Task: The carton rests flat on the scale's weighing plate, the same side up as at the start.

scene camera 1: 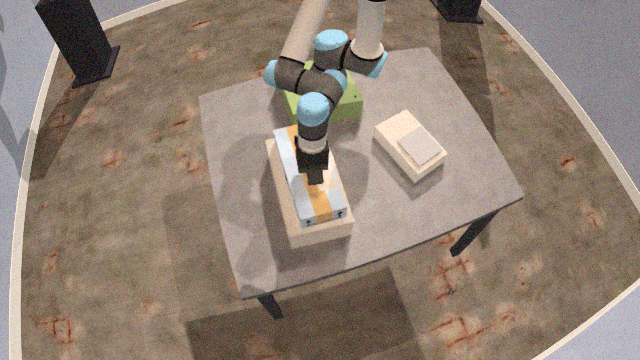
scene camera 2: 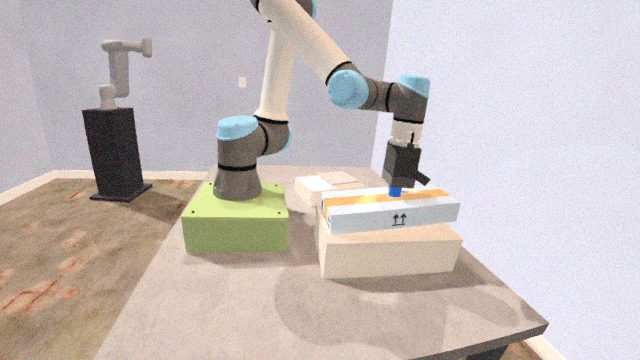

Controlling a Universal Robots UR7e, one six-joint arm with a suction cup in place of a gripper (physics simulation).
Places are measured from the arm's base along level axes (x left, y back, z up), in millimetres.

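Pixels of known places: hand at its tool point: (scene camera 2: pixel 393 199); arm's base at its link origin: (scene camera 2: pixel 237 191).
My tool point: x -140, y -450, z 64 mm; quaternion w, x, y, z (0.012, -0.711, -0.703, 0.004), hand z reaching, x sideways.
Observation:
Ahead of a thing's pixels: the offset from my tool point to its top centre. Level surfaces: height alone.
The carton {dx -10, dy +14, dz +26 mm} (scene camera 1: pixel 321 202) (scene camera 2: pixel 370 220), pale blue with an orange strip, lies on a long beige block {dx -13, dy +15, dz -61 mm} (scene camera 1: pixel 322 234) (scene camera 2: pixel 390 260), arrows pointing up. It looks nearly level, with perhaps a slight tilt in scene camera 2; whether its whole underside touches the block is unclear. My gripper (scene camera 1: pixel 315 182) (scene camera 2: pixel 395 191) has its blue suction cup on the carton's top face, near the middle, and holds it; the black tool body hides the cup in scene camera 1. The scale {dx +391, dy +129, dz -86 mm} (scene camera 1: pixel 392 127) (scene camera 2: pixel 311 186) stands apart, its grey weighing plate {dx +407, dy +92, dz -86 mm} (scene camera 1: pixel 420 146) (scene camera 2: pixel 337 177) bearing no carton.
The green base box (scene camera 1: pixel 350 107) (scene camera 2: pixel 235 235) of my arm stands on the grey table {dz -164 mm} (scene camera 1: pixel 400 220) (scene camera 2: pixel 200 310), beside the block and the scale. The carton partly hides the scale in scene camera 2. Black pedestals (scene camera 1: pixel 75 42) (scene camera 2: pixel 114 150) stand on the floor away from the table.

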